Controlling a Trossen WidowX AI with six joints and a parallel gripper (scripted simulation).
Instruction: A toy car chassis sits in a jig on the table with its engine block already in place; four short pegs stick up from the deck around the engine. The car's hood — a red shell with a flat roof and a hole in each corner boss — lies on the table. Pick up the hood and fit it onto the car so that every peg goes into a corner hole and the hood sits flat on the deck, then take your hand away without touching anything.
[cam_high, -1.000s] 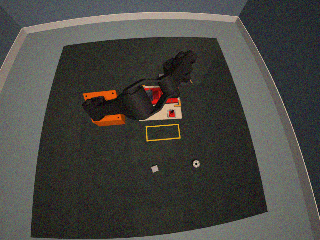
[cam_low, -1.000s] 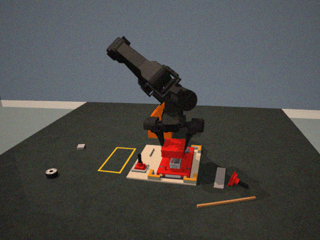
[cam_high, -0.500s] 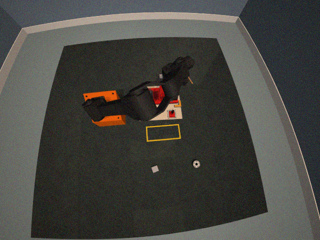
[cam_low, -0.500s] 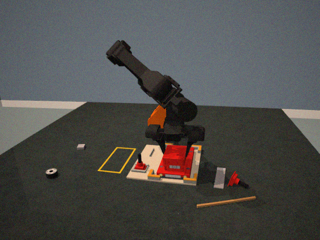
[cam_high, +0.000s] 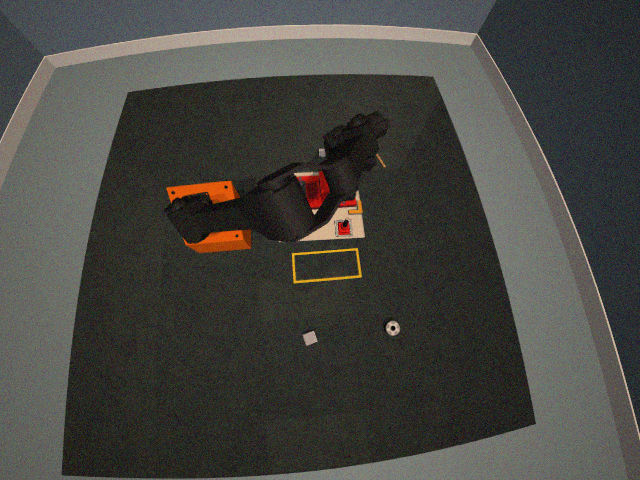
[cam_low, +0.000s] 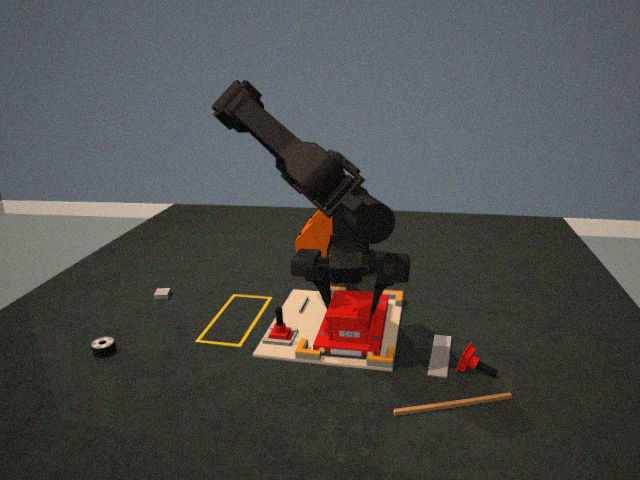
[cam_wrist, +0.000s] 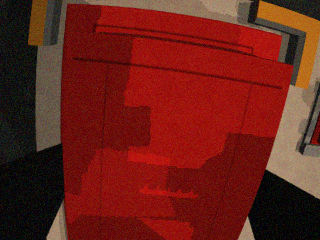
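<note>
Right now the grey engine block is 10 mm to the left of my gripper tip and 30 mm below it. Also, from my gripper tip: wooden stick: 160 mm ahead, 160 mm to the left, 50 mm below; white bar: 30 mm ahead, 150 mm to the left, 50 mm below; red hood: 10 mm above.
</note>
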